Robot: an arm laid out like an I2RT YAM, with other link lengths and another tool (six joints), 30 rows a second.
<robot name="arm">
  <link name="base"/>
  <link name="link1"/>
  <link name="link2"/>
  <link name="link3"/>
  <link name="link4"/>
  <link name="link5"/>
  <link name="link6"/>
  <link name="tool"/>
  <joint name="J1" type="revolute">
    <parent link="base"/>
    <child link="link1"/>
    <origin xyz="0 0 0.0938"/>
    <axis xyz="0 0 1"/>
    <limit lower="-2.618" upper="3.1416"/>
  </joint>
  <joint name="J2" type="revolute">
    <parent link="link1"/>
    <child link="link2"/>
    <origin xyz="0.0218 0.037 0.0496"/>
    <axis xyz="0 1 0"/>
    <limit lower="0" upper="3.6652"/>
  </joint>
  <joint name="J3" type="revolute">
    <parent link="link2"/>
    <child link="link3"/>
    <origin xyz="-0.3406 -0.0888 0"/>
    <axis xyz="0 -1 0"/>
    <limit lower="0" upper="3.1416"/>
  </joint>
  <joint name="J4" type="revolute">
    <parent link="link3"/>
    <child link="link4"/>
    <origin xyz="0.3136 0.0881 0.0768"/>
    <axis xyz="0 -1 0"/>
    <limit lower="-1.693" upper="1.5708"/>
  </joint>
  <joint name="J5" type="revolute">
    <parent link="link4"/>
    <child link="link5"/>
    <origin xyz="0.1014 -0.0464 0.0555"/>
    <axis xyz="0 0 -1"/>
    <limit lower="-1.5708" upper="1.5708"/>
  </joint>
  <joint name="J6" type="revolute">
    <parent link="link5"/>
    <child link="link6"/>
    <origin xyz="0.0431 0 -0.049"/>
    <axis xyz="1 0 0"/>
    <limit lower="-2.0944" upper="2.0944"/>
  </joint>
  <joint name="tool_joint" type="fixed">
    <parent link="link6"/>
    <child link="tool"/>
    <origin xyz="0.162 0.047 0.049" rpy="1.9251 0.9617 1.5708"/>
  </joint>
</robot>
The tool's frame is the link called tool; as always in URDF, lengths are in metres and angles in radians.
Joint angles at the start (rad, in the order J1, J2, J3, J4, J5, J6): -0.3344 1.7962 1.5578 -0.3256 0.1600 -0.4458
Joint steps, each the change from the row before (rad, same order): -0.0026 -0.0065 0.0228 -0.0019 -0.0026 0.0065; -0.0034 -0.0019 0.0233 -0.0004 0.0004 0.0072; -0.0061 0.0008 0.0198 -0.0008 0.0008 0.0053; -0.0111 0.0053 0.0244 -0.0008 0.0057 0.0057; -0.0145 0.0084 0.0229 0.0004 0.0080 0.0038; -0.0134 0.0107 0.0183 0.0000 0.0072 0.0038; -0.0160 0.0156 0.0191 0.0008 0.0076 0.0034; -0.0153 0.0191 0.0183 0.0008 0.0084 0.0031; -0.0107 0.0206 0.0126 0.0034 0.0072 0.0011; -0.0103 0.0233 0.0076 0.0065 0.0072 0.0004; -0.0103 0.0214 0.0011 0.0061 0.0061 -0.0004; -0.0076 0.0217 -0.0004 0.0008 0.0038 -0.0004
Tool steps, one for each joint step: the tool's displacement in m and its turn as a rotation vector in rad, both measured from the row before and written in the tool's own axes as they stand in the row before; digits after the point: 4 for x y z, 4 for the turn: -0.0164 -0.0028 -0.0074 -0.0048 -0.0205 0.0206; -0.0153 -0.0028 -0.0047 -0.0009 -0.0185 0.0205; -0.0120 -0.0039 -0.0016 0.0029 -0.0133 0.0167; -0.0133 -0.0069 0.0020 0.0121 -0.0138 0.0198; -0.0117 -0.0087 0.0054 0.0180 -0.0118 0.0180; -0.0075 -0.0075 0.0072 0.0176 -0.0056 0.0137; -0.0060 -0.0082 0.0105 0.0210 -0.0029 0.0129; -0.0035 -0.0073 0.0124 0.0220 0.0003 0.0101; 0.0008 -0.0039 0.0124 0.0176 0.0035 0.0038; 0.0045 -0.0030 0.0146 0.0181 0.0070 0.0006; 0.0076 -0.0033 0.0149 0.0180 0.0112 -0.0029; 0.0109 -0.0014 0.0142 0.0146 0.0173 -0.0080
